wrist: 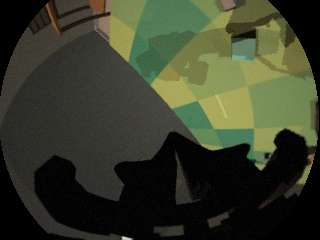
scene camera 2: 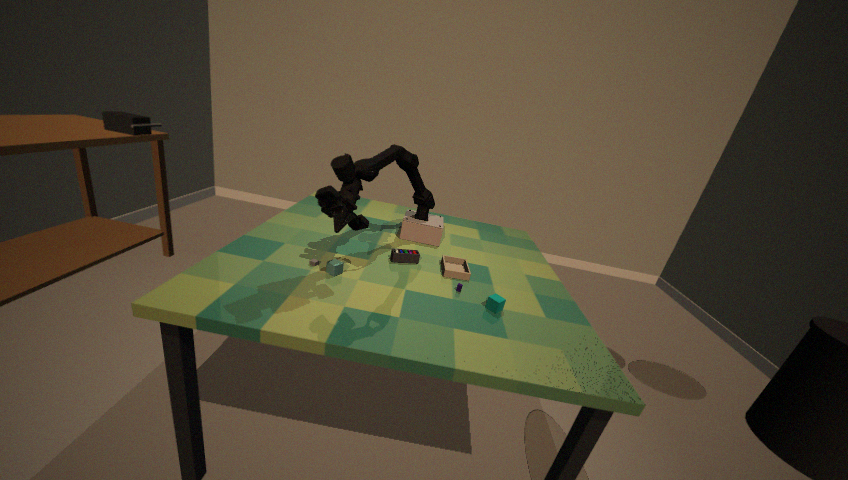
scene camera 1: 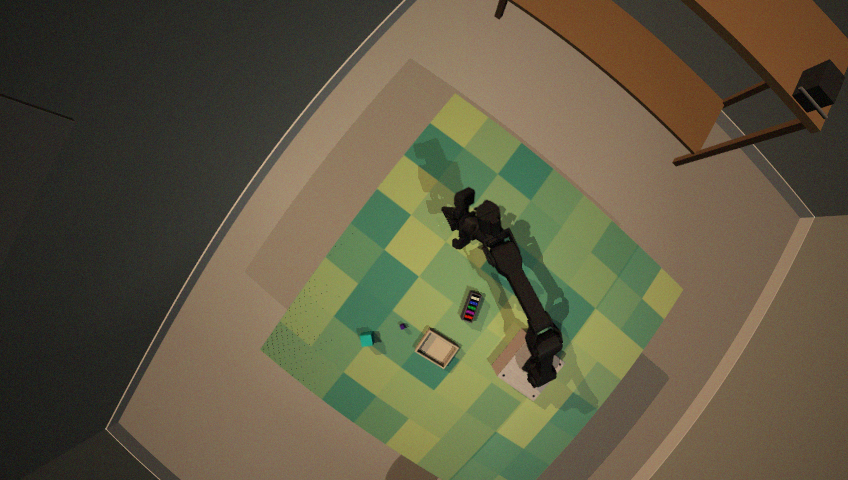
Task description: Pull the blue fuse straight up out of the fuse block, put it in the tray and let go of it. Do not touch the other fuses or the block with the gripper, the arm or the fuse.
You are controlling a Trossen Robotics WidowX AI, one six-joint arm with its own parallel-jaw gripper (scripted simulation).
Labels:
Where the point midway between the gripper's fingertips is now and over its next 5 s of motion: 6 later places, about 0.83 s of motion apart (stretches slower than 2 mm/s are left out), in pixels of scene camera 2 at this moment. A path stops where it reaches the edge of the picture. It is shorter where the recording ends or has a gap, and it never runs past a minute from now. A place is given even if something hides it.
My gripper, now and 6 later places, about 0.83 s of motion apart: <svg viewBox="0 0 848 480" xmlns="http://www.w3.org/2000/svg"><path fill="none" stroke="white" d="M336 232L389 248L403 243L402 249L401 252L402 249L402 246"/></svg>

